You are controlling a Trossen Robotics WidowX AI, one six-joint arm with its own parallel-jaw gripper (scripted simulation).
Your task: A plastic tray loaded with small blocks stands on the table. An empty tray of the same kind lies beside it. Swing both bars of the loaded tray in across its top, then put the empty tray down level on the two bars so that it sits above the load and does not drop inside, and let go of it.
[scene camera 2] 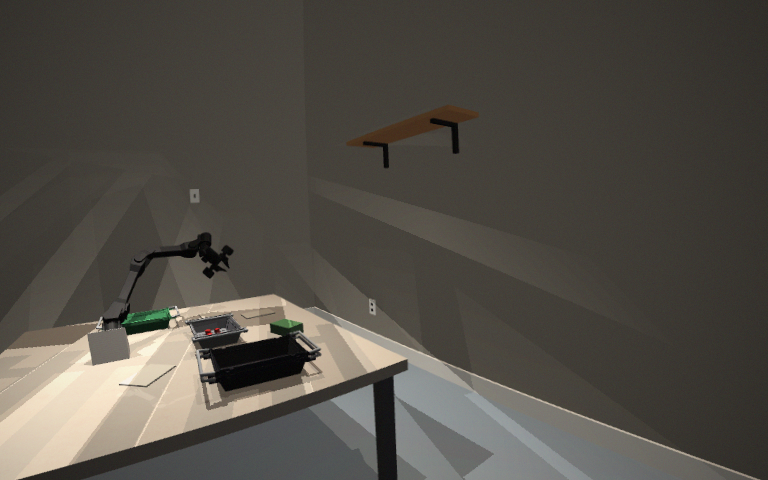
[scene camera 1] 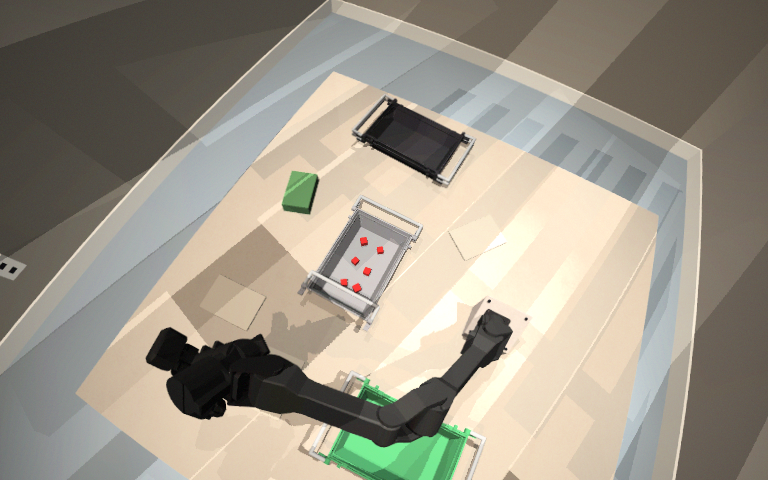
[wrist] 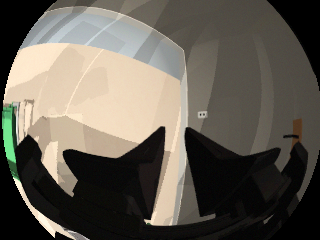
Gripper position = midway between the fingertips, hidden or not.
In view: my gripper (scene camera 1: 182, 373), a green tray (scene camera 2: 152, 320) and a green block (scene camera 1: 300, 192).
My gripper is seen too in the wrist view (wrist: 174, 131).
